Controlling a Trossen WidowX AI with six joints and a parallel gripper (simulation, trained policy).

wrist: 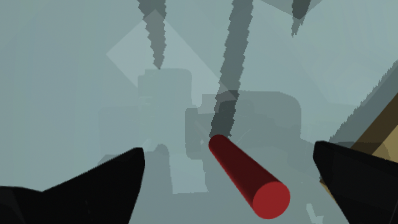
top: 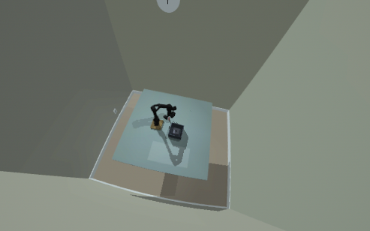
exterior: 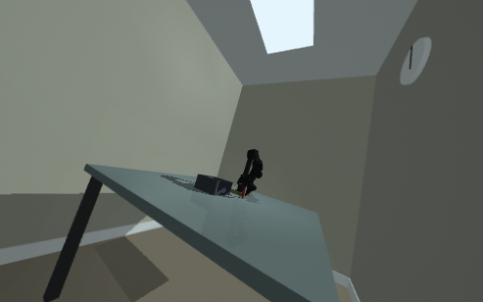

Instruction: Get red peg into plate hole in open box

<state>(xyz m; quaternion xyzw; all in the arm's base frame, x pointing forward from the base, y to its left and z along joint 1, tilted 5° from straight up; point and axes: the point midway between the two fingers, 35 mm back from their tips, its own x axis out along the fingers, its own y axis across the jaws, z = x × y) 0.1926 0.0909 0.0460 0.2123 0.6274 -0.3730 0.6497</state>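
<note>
The red peg is 10 mm behind my gripper tip. Round my gripper tip: dark box (110 mm ahead, 200 mm to the right, 10 mm below); then grey plate (110 mm ahead, 200 mm to the right, 10 mm above).
</note>
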